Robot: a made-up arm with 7 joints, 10 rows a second.
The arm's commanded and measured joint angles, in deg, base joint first. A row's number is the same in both.
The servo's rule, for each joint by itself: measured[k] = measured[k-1] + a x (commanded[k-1-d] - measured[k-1]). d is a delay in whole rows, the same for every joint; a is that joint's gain. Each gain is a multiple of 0.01, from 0.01 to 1. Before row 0 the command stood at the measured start. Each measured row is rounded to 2 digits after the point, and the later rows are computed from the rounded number. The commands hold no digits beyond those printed.
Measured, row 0:
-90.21, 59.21, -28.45, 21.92, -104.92, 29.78, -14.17
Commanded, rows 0 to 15:
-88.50, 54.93, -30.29, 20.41, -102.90, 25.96, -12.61
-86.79, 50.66, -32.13, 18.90, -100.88, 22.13, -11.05
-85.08, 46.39, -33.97, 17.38, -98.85, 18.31, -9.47
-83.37, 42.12, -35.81, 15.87, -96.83, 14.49, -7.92
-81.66, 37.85, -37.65, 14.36, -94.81, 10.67, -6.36
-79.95, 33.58, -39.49, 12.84, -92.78, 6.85, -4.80
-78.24, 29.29, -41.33, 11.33, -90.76, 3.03, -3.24
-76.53, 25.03, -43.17, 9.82, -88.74, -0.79, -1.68
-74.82, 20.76, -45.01, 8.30, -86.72, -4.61, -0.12
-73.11, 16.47, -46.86, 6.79, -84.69, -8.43, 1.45
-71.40, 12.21, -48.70, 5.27, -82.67, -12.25, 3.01
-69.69, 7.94, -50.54, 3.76, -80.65, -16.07, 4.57
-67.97, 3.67, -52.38, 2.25, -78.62, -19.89, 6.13
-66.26, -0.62, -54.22, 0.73, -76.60, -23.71, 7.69
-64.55, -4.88, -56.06, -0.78, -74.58, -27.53, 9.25
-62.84, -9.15, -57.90, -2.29, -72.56, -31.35, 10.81
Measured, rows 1 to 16:
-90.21, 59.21, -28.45, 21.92, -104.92, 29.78, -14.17
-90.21, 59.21, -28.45, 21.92, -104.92, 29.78, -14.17
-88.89, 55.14, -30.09, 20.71, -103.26, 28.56, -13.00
-87.27, 50.88, -31.91, 19.26, -101.31, 26.50, -11.54
-85.58, 46.61, -33.74, 17.76, -99.29, 23.88, -9.99
-83.88, 42.34, -35.58, 16.25, -97.27, 20.88, -8.44
-82.17, 38.07, -37.42, 14.74, -95.25, 17.61, -6.88
-80.46, 33.80, -39.26, 13.22, -93.22, 14.17, -5.32
-78.75, 29.52, -41.10, 11.71, -91.20, 10.61, -3.76
-77.04, 25.25, -42.94, 10.20, -89.18, 6.96, -2.20
-75.33, 20.98, -44.78, 8.68, -87.16, 3.26, -0.64
-73.62, 16.70, -46.63, 7.17, -85.13, -0.48, 0.93
-71.91, 12.43, -48.47, 5.65, -83.11, -4.25, 2.49
-70.20, 8.16, -50.31, 4.14, -81.09, -8.03, 4.05
-68.48, 3.89, -52.15, 2.63, -79.06, -11.83, 5.61
-66.77, -0.39, -53.99, 1.11, -77.04, -15.63, 7.17
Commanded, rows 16 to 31:
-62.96, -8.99, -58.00, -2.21, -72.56, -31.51, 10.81
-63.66, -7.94, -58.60, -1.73, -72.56, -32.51, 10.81
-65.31, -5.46, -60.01, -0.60, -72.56, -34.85, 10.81
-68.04, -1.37, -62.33, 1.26, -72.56, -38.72, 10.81
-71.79, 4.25, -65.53, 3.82, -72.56, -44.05, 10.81
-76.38, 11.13, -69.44, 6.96, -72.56, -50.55, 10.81
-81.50, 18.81, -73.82, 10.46, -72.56, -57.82, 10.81
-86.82, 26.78, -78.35, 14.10, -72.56, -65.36, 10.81
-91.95, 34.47, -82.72, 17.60, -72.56, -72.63, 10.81
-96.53, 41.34, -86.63, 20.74, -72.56, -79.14, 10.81
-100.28, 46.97, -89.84, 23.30, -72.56, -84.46, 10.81
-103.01, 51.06, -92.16, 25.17, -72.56, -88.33, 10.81
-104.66, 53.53, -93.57, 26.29, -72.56, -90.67, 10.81
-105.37, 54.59, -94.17, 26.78, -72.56, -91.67, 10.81
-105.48, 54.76, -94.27, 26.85, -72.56, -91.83, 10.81
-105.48, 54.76, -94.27, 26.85, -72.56, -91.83, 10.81
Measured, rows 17 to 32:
-65.06, -4.66, -55.83, -0.40, -75.02, -19.44, 8.73
-63.35, -8.93, -57.67, -1.91, -73.00, -23.25, 10.29
-63.05, -8.99, -57.96, -2.15, -72.64, -25.89, 10.68
-63.52, -7.99, -58.53, -1.81, -72.57, -28.01, 10.78
-64.90, -5.59, -59.85, -0.84, -72.56, -30.20, 10.80
-67.32, -1.58, -62.06, 0.84, -72.56, -32.93, 10.81
-70.76, 3.96, -65.15, 3.22, -72.56, -36.49, 10.81
-75.09, 10.77, -68.97, 6.21, -72.56, -40.99, 10.81
-80.03, 18.41, -73.29, 9.61, -72.56, -46.38, 10.81
-85.26, 26.36, -77.79, 13.20, -72.56, -52.45, 10.81
-90.41, 34.06, -82.18, 16.72, -72.56, -58.91, 10.81
-95.12, 40.98, -86.14, 19.94, -72.56, -65.38, 10.81
-99.09, 46.67, -89.43, 22.63, -72.56, -71.49, 10.81
-102.11, 50.84, -91.86, 24.66, -72.56, -76.88, 10.81
-104.07, 53.40, -93.38, 25.96, -72.56, -81.29, 10.81
-105.07, 54.53, -94.08, 26.62, -72.56, -84.61, 10.81

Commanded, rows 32 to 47:
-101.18, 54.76, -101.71, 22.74, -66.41, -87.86, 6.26
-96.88, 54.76, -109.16, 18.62, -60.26, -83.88, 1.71
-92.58, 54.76, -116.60, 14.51, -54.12, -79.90, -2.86
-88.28, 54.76, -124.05, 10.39, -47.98, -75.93, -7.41
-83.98, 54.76, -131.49, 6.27, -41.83, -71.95, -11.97
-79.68, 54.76, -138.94, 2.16, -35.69, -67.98, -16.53
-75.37, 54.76, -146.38, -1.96, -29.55, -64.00, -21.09
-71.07, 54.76, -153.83, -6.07, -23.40, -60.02, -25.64
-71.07, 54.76, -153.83, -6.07, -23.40, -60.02, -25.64
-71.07, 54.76, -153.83, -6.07, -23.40, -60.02, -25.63
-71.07, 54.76, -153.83, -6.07, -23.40, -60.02, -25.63
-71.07, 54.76, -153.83, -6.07, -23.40, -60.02, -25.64
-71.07, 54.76, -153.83, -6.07, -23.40, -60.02, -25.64
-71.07, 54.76, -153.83, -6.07, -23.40, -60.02, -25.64
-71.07, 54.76, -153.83, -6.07, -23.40, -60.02, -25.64
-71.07, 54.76, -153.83, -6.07, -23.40, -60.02, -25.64
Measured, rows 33 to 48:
-105.39, 54.75, -94.25, 26.80, -72.56, -86.92, 10.81
-105.46, 54.76, -94.27, 26.84, -72.56, -88.49, 10.81
-102.16, 54.76, -100.89, 23.56, -67.52, -88.29, 7.40
-98.09, 54.76, -108.25, 19.61, -61.57, -86.88, 3.13
-93.85, 54.76, -115.68, 15.53, -55.46, -84.65, -1.36
-89.56, 54.76, -123.13, 11.42, -49.33, -81.86, -5.90
-85.26, 54.76, -130.57, 7.30, -43.18, -78.69, -10.45
-80.96, 54.76, -138.02, 3.19, -37.04, -75.26, -15.01
-76.66, 54.76, -145.46, -0.93, -30.90, -71.66, -19.57
-72.36, 54.76, -152.91, -5.04, -24.75, -67.94, -24.12
-71.37, 54.76, -153.73, -5.86, -23.64, -65.41, -25.26
-71.14, 54.76, -153.82, -6.03, -23.44, -63.69, -25.54
-71.09, 54.76, -153.83, -6.06, -23.41, -62.52, -25.61
-71.07, 54.76, -153.83, -6.07, -23.40, -61.72, -25.63
-71.07, 54.76, -153.83, -6.07, -23.40, -61.18, -25.64
-71.07, 54.76, -153.83, -6.07, -23.40, -60.81, -25.64

